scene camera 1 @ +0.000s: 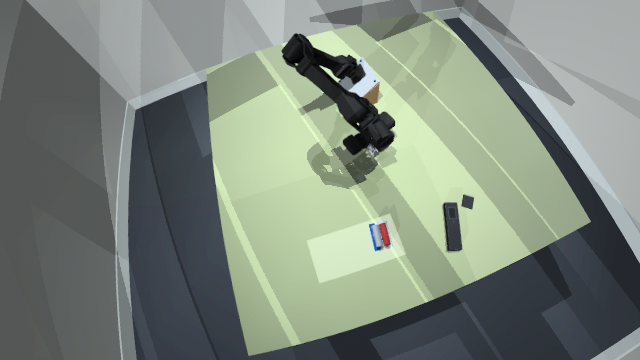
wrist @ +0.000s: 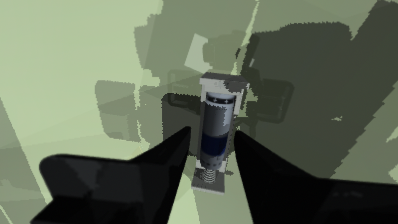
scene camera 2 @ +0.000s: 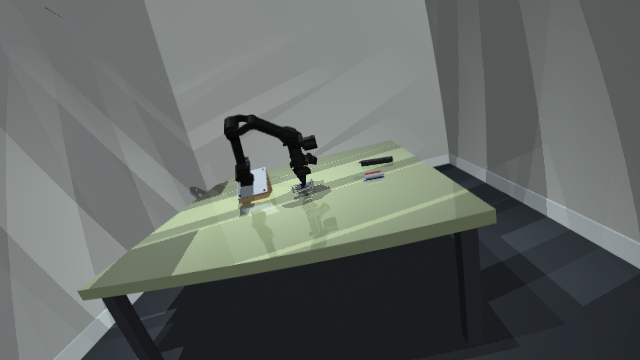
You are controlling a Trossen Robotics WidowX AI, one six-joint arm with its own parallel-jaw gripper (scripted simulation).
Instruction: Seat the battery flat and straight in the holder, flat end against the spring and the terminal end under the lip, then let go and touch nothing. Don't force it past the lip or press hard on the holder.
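Note:
There is my gripper (wrist: 212,133), and there is a battery (wrist: 218,111) too. A long black bar (scene camera 1: 452,225) is also part of what I see.

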